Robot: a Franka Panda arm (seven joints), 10 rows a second.
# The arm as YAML. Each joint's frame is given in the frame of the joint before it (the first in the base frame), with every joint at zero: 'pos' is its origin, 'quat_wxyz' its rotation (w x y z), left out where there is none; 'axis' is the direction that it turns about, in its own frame. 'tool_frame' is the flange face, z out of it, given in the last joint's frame.
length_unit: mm
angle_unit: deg
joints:
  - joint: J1
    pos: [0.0, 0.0, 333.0]
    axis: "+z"
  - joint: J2
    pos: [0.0, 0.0, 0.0]
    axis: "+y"
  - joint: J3
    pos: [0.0, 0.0, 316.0]
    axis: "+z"
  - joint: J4
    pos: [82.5, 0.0, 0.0]
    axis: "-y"
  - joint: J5
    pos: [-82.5, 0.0, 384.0]
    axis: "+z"
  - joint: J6
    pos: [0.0, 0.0, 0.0]
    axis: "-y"
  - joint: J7
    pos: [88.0, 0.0, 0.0]
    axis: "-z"
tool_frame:
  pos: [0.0, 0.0, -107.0]
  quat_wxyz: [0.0, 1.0, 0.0, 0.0]
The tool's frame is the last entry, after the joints.
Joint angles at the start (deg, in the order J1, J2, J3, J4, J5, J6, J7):
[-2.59 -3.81 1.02 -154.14 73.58 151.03 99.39]
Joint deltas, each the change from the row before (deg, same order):
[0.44 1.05 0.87 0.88 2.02 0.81 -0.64]
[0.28 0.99 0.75 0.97 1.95 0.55 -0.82]
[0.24 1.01 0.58 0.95 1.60 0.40 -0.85]
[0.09 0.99 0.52 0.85 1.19 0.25 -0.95]
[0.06 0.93 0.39 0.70 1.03 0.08 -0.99]
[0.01 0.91 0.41 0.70 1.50 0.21 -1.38]
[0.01 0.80 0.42 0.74 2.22 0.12 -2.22]
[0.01 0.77 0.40 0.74 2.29 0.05 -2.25]
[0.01 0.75 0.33 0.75 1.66 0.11 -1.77]
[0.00 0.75 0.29 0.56 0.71 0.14 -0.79]
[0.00 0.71 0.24 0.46 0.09 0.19 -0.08]
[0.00 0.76 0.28 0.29 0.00 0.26 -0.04]
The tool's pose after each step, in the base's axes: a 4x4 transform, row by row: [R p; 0 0 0 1], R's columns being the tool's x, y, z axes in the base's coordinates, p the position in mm. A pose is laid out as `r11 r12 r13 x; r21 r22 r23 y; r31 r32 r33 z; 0 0 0 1`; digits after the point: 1 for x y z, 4 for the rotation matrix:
-0.8981 -0.2860 0.3340 400.7; -0.1125 0.8837 0.4543 -28.2; -0.4251 0.3704 -0.8259 244.1; 0 0 0 1
-0.8950 -0.2852 0.3430 405.9; -0.1068 0.8835 0.4560 -22.4; -0.4331 0.3715 -0.8212 242.7; 0 0 0 1
-0.8921 -0.2867 0.3493 410.7; -0.1043 0.8826 0.4583 -17.5; -0.4397 0.3724 -0.8173 240.9; 0 0 0 1
-0.8891 -0.2924 0.3521 414.9; -0.1071 0.8809 0.4610 -13.6; -0.4450 0.3722 -0.8145 238.5; 0 0 0 1
-0.8868 -0.2987 0.3527 418.0; -0.1109 0.8783 0.4650 -10.3; -0.4487 0.3732 -0.8120 235.6; 0 0 0 1
-0.8831 -0.3034 0.3578 420.9; -0.1118 0.8769 0.4675 -7.6; -0.4556 0.3729 -0.8083 232.7; 0 0 0 1
-0.8752 -0.3127 0.3692 423.8; -0.1131 0.8742 0.4722 -4.5; -0.4704 0.3715 -0.8005 230.5; 0 0 0 1
-0.8668 -0.3214 0.3812 426.7; -0.1131 0.8713 0.4775 -1.3; -0.4856 0.3708 -0.7917 228.4; 0 0 0 1
-0.8596 -0.3299 0.3902 430.0; -0.1155 0.8694 0.4805 1.3; -0.4978 0.3680 -0.7854 226.6; 0 0 0 1
-0.8577 -0.3342 0.3907 432.3; -0.1188 0.8681 0.4819 3.5; -0.5003 0.3669 -0.7843 224.0; 0 0 0 1
-0.8592 -0.3348 0.3869 434.1; -0.1213 0.8679 0.4817 5.1; -0.4971 0.3669 -0.7863 221.3; 0 0 0 1
-0.8625 -0.3349 0.3794 434.7; -0.1256 0.8679 0.4806 6.9; -0.4902 0.3669 -0.7906 217.3; 0 0 0 1

